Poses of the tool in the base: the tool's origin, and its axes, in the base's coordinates. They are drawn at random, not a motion.
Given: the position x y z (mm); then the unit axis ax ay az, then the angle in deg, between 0 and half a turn.
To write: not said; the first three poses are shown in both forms.
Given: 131 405 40 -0.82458 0.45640 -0.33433 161.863
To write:
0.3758 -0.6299 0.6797
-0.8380 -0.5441 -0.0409
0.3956 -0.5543 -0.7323
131 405 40

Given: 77 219 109 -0.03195 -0.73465 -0.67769 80.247
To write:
0.1702 0.6874 -0.7060
-0.6484 0.6177 0.4450
0.7420 0.3820 0.5509
77 219 109

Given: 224 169 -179 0.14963 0.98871 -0.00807 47.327
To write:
0.6850 0.0536 0.7265
0.0417 0.9928 -0.1126
-0.7273 0.1074 0.6778
224 169 -179

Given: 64 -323 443 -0.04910 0.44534 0.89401 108.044
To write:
-0.3066 -0.8787 0.3659
0.8214 -0.0500 0.5682
-0.4809 0.4748 0.7371
64 -323 443

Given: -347 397 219 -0.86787 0.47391 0.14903 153.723
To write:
0.5319 -0.8461 -0.0355
-0.7141 -0.4707 0.5182
-0.4551 -0.2503 -0.8545
-347 397 219

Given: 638 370 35 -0.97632 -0.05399 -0.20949 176.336
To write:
0.9065 0.1187 0.4052
0.0919 -0.9921 0.0850
0.4121 -0.0398 -0.9103
638 370 35

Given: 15 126 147 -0.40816 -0.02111 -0.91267 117.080
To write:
-0.2128 0.8252 0.5233
-0.8001 -0.4546 0.3914
0.5609 -0.3354 0.7569
15 126 147

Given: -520 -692 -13 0.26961 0.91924 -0.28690 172.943
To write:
-0.8476 0.5290 -0.0412
0.4585 0.6912 -0.5586
-0.2671 -0.4923 -0.8284
-520 -692 -13

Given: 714 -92 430 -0.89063 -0.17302 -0.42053 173.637
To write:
0.5877 0.3538 0.7276
0.2606 -0.9342 0.2438
0.7659 0.0464 -0.6412
714 -92 430

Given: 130 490 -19 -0.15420 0.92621 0.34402 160.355
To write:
-0.8956 -0.3930 0.2084
-0.1617 0.7240 0.6706
-0.4144 0.5669 -0.7120
130 490 -19

